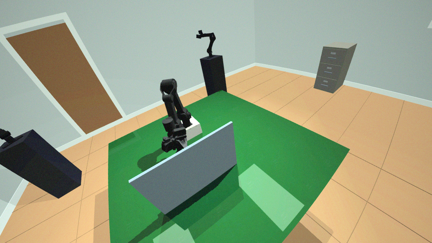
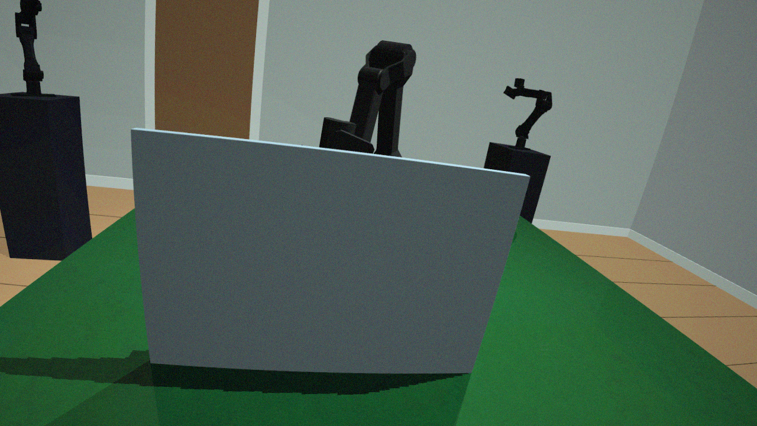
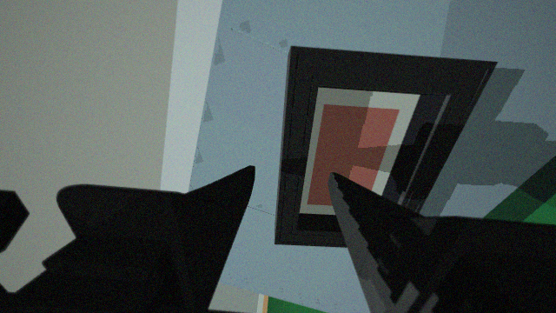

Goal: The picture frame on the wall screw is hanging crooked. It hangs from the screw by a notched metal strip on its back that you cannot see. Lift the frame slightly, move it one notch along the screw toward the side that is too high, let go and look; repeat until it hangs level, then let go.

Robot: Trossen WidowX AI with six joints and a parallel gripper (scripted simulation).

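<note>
Right now my gripper tip is 30 mm short of the picture frame, 20 mm to the left of it and 50 mm above it. Also, from my gripper tip: wall panel: 50 mm ahead, 70 mm below.
</note>
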